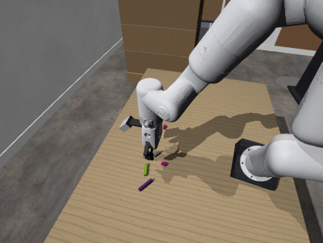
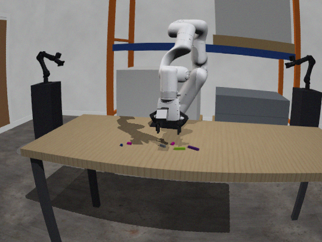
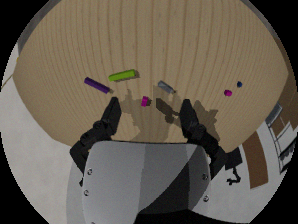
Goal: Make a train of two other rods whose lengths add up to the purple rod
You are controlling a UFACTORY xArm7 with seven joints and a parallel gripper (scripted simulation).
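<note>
Now: the blue rod 22 cm to the right of my hand and 7 cm below it. From my hand the other things lie so: grey rod (7 cm below, 3 cm to the right, 1 cm behind); lime rod (7 cm below, 5 cm to the left, 2 cm ahead); purple rod (12 cm to the left, 7 cm below, 1 cm ahead).
</note>
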